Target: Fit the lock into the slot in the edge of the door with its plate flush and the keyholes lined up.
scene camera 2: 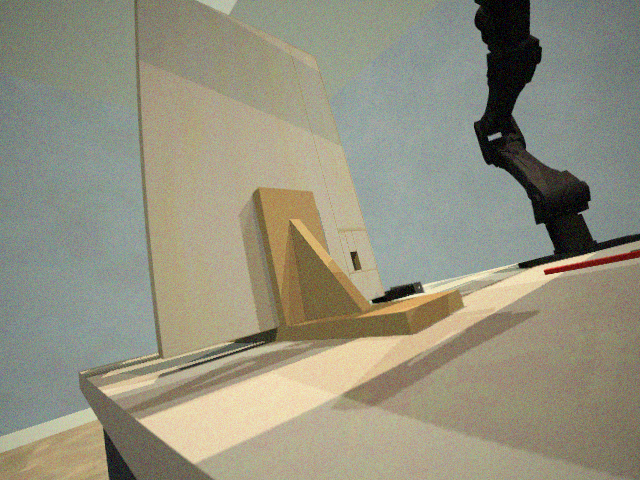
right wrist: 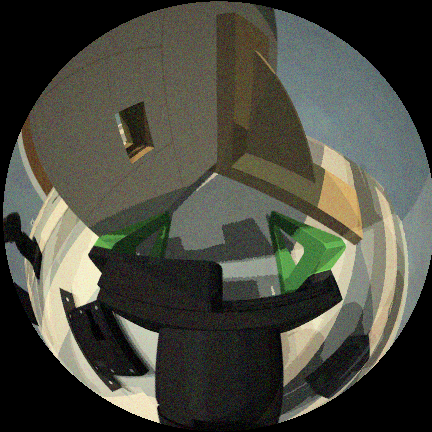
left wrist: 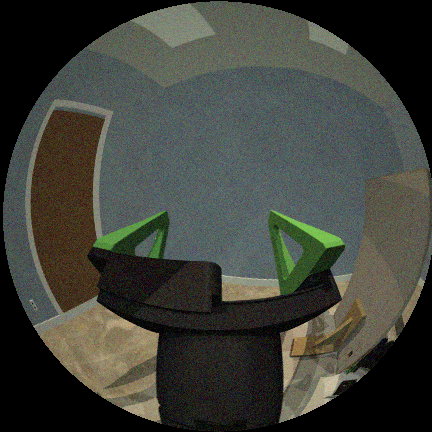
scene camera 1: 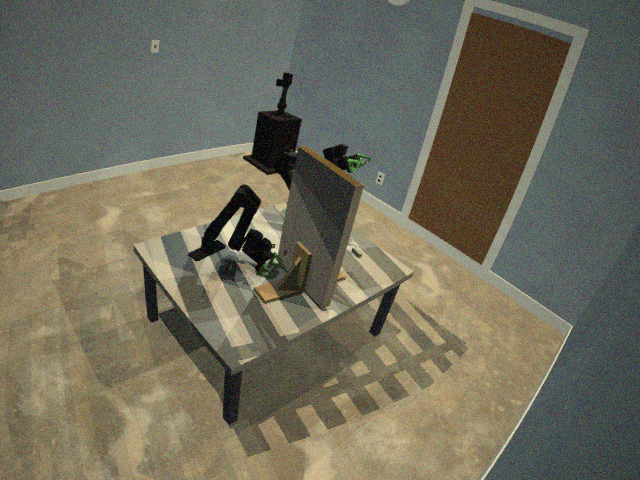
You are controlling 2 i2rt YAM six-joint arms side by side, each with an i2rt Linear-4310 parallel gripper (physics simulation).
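Places are measured from the left arm's base along level axes (x down, y left, z ahead), in metres.
Where they show: left gripper, between the fingertips: [left wrist: 218,215] [scene camera 1: 367,161]; right gripper, between the fingertips: [right wrist: 219,216] [scene camera 1: 278,272]; left arm's base, origin of its link: [scene camera 2: 577,254]; right arm's base, origin of its link: [scene camera 1: 207,251].
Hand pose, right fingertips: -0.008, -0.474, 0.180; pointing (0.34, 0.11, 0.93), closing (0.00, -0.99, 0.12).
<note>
Things, the pixels of their centre, and the offset from my right fingertips, as dx, dy, dz. "pt": a spot on its surface instead.
- upright grey door panel, middle of its body: [scene camera 2: 263,151] [left wrist: 379,279] [scene camera 1: 314,227] -0.308, +0.010, +0.125
- flat black piece with screw holes, middle of its body: [right wrist: 97,341] [scene camera 2: 392,294] -0.003, +0.098, -0.162
- wooden bracket, a spot on its surface: [right wrist: 280,120] pt -0.069, -0.056, +0.084
- red bar, middle of its body: [scene camera 2: 634,254] +0.005, +0.426, +0.095
- small dark object, middle of its body: [scene camera 1: 356,252] -0.003, +0.449, +0.219
The upright grey door panel [scene camera 1: 323,217] [scene camera 2: 222,155] [right wrist: 75,110] [left wrist: 395,250] stands on the table. Its rectangular keyhole opening [scene camera 2: 355,260] [right wrist: 137,125] shows low near one edge; the slot in that edge is hard to make out. A flat black piece with screw holes [right wrist: 100,340], which looks like the lock, lies to the lower left in the right wrist view; it seems to show beyond the door's edge in scene camera 2 [scene camera 2: 405,290]. My right gripper [right wrist: 219,216] [scene camera 1: 272,264] is open and empty, low beside the door. My left gripper [left wrist: 218,215] [scene camera 1: 361,161] is open and empty, high on the door's other side.
A wooden bracket [scene camera 1: 305,268] [right wrist: 280,120] braces the door on the right gripper's side. Another bracket [scene camera 2: 286,206] [left wrist: 312,346] stands on the opposite face. A red bar [scene camera 2: 594,262] lies near the left arm's base. A small dark object [scene camera 1: 356,252] lies right of the door.
</note>
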